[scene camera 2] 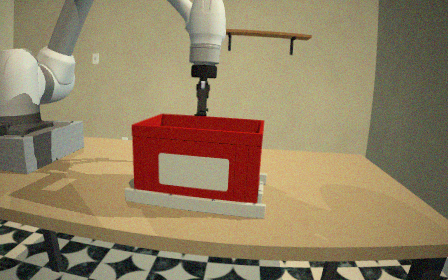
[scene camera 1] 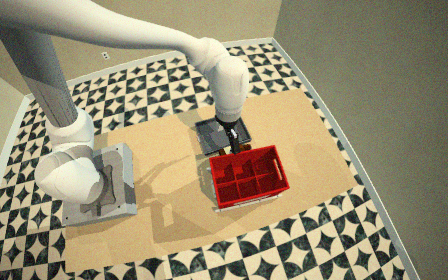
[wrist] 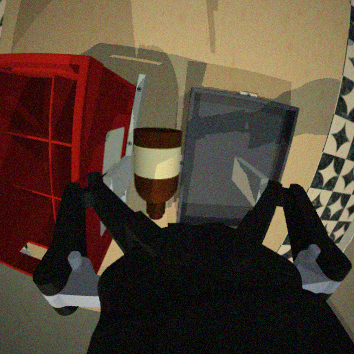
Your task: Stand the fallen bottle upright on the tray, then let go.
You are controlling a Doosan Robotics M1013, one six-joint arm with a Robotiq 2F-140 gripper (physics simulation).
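Places are measured from the arm's base along level axes (x ahead, y left, z up), in centimetres.
Where they show: gripper, between the fingertips: [scene camera 1: 226, 141] [wrist: 182, 167]; arm's base, origin of its link: [scene camera 2: 19, 129] [scene camera 1: 97, 188].
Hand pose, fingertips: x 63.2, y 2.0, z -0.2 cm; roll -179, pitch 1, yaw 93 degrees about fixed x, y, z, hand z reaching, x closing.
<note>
Each offset is from my fingertips to the top centre of the thing. "*": to the spot under its first point.
The brown bottle @(dx +3.9, dy -3.8, dz -2.5 cm) [wrist: 157, 162] with a cream label lies on its side on the table, in the gap between the red crate and the grey tray [wrist: 209, 175] [scene camera 1: 209, 137]. Its base is toward the top of the wrist view and its neck toward the gripper. In scene camera 1, brown parts of the bottle @(* dx +9.1, dy -4.1, dz -4.6 cm) [scene camera 1: 246, 147] show behind the crate; in scene camera 2 it does not show. My gripper [wrist: 182, 167] [scene camera 1: 235, 149] [scene camera 2: 201, 114] is open and empty above the bottle. In the wrist view one finger is on the crate side, the other over the tray.
The red crate @(dx +1.8, dy -18.9, dz +7.6 cm) [scene camera 1: 227, 171] [scene camera 2: 245, 170] [wrist: 107, 95] with compartments stands close beside the bottle, with white rails [scene camera 2: 195, 202] [wrist: 137, 110] around its foot. The arm's grey base block [scene camera 1: 128, 175] [scene camera 2: 60, 142] is at the left. A wooden shelf [scene camera 2: 270, 34] is on the wall.
</note>
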